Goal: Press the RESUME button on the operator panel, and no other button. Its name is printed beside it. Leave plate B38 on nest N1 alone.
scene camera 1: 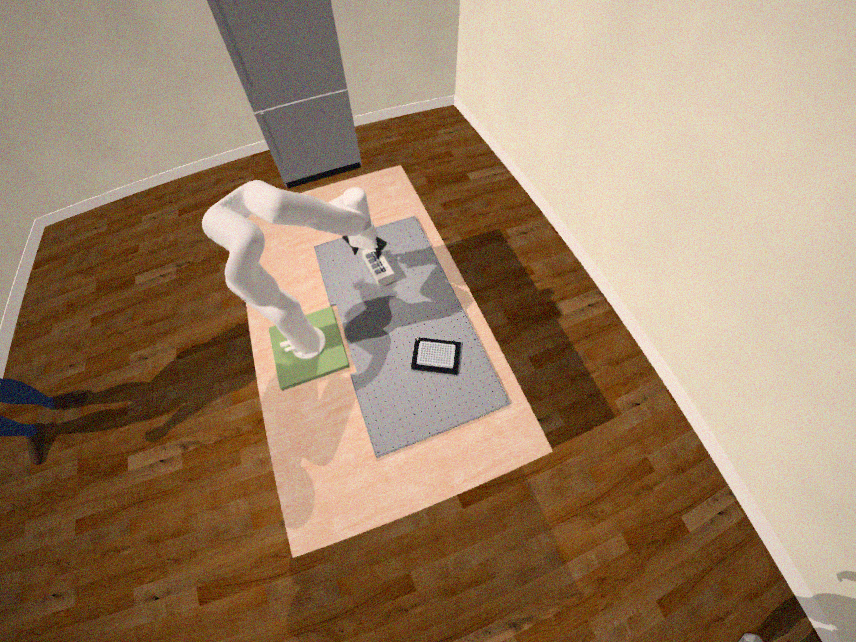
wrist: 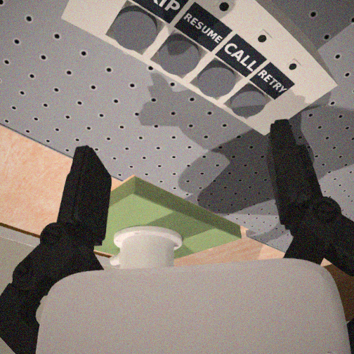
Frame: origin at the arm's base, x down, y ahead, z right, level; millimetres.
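Where they show: gripper, fingertip midpoint: [scene camera 1: 367, 254]; arm's base, origin of the base link: [scene camera 1: 308, 343].
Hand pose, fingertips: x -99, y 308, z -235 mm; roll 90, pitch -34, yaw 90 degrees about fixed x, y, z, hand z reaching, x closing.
Note:
Things, the pixels of their centre, and the offset from my fingertips. Level surfaces: height alone.
- operator panel, body centre: [scene camera 1: 378, 265] dx +86, dy +29, dz +2 mm
- white plate, body centre: [scene camera 1: 436, 354] dx +94, dy +111, dz +438 mm
- black-rimmed nest, body centre: [scene camera 1: 436, 355] dx +105, dy +111, dz +438 mm
- perforated board, its level: dx +113 mm
- pinkish table top, its level: dx +126 mm
The operator panel [scene camera 1: 383, 276] [wrist: 311, 88] is a pale box on the grey perforated board. In the wrist view its grey round buttons lie in a row beside dark labels: the SKIP button [wrist: 132, 28], its label partly cut off, the RESUME button [wrist: 178, 55], the CALL button [wrist: 217, 79] and the RETRY button [wrist: 247, 101]. My gripper [scene camera 1: 368, 250] [wrist: 181, 150] is wide open and empty, over the far end of the panel in the scene view. Contact is not visible. A white plate [scene camera 1: 436, 354] lies in a black-rimmed nest [scene camera 1: 436, 371]; their markings are unreadable.
The perforated board [scene camera 1: 414, 421] [wrist: 95, 95] lies on a pinkish table top [scene camera 1: 331, 511] [wrist: 30, 175]. The arm's base stands on a green block [scene camera 1: 331, 359] [wrist: 200, 222] beside the board. A tall grey cabinet [scene camera 1: 304, 131] stands behind the table's far end.

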